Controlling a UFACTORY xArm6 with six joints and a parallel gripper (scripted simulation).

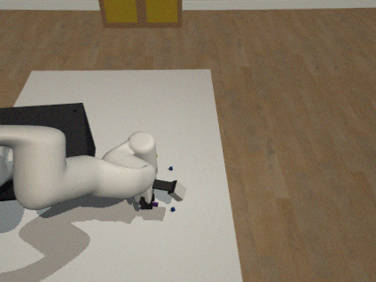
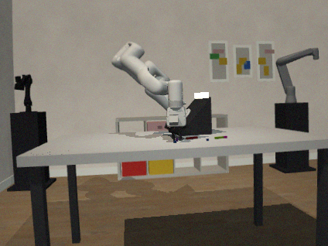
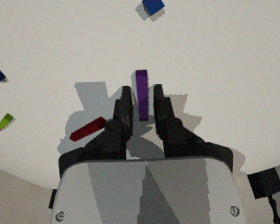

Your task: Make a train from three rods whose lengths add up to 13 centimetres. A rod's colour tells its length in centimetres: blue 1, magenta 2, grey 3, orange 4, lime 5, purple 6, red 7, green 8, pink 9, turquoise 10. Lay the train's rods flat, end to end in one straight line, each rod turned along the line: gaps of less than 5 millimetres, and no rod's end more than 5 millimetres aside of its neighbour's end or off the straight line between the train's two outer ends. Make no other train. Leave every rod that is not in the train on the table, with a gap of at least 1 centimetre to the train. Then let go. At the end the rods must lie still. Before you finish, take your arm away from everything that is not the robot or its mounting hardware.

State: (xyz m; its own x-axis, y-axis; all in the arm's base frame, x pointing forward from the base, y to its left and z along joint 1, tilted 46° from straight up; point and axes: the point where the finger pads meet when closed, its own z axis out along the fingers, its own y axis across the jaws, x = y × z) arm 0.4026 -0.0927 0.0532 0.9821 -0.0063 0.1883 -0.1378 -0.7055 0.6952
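My gripper is now 2 cm above the purple rod. Round my hand: magenta rod: 26 cm to the left, 2 cm below, 1 cm behind; then red rod: 9 cm to the left, 4 cm behind, 2 cm below; then lime rod: 22 cm to the left, 2 cm below.
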